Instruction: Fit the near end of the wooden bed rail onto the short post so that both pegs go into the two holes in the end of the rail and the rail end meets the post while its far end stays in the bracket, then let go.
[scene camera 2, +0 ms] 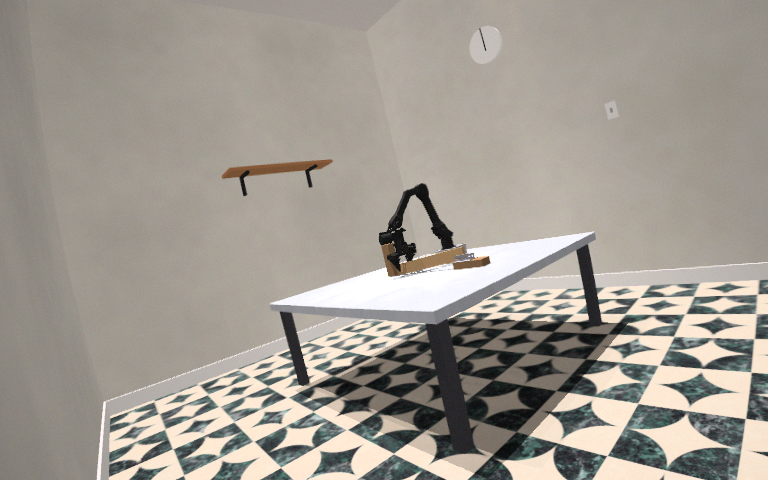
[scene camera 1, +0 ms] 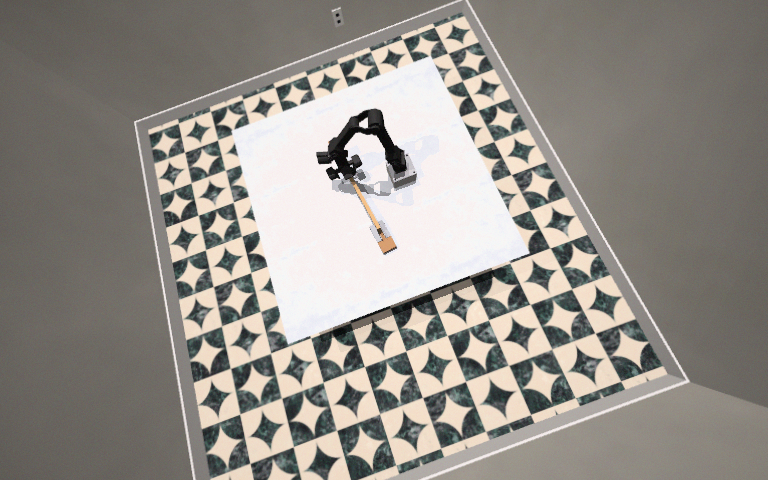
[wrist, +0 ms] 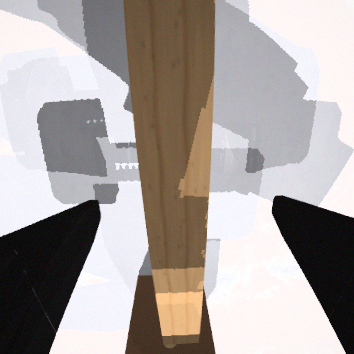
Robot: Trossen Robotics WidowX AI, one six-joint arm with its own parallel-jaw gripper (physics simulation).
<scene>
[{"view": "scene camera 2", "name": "wooden bed rail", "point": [446,257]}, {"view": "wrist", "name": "my gripper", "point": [187,206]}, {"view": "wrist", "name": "wooden bed rail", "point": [170,58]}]
</scene>
